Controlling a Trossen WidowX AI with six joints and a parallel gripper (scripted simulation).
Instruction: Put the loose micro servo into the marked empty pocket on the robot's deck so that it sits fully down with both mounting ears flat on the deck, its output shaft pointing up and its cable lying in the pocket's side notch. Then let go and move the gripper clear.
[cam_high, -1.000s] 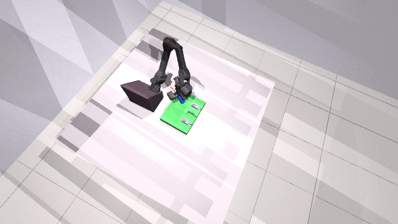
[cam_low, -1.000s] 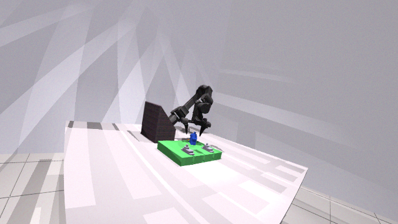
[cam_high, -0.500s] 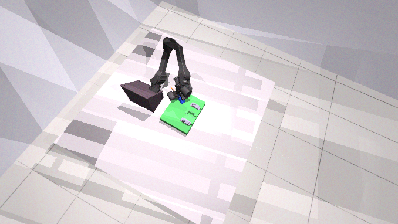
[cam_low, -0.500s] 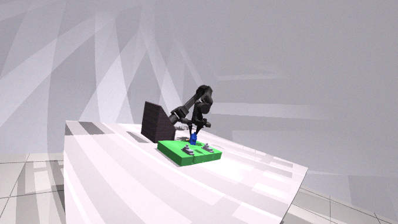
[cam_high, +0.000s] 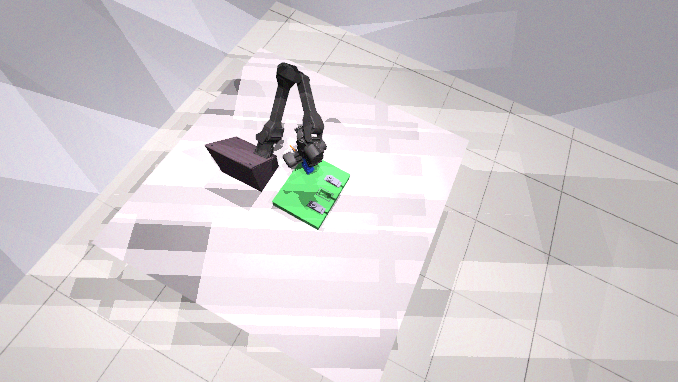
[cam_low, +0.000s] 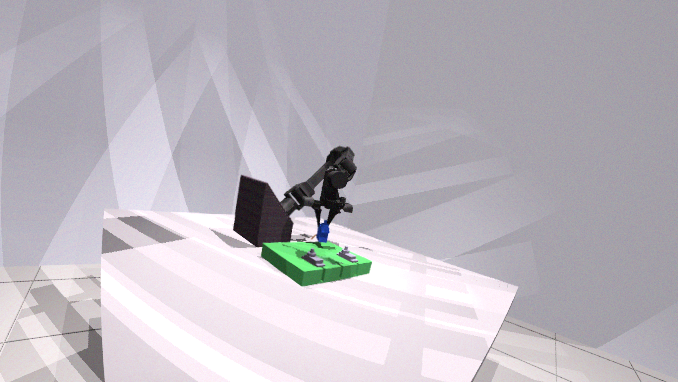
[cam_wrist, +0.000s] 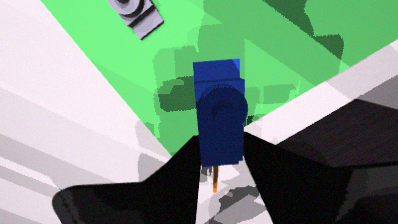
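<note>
The green deck lies 20 mm ahead of my gripper tip, 70 mm to the right of it and 100 mm below it.
</note>
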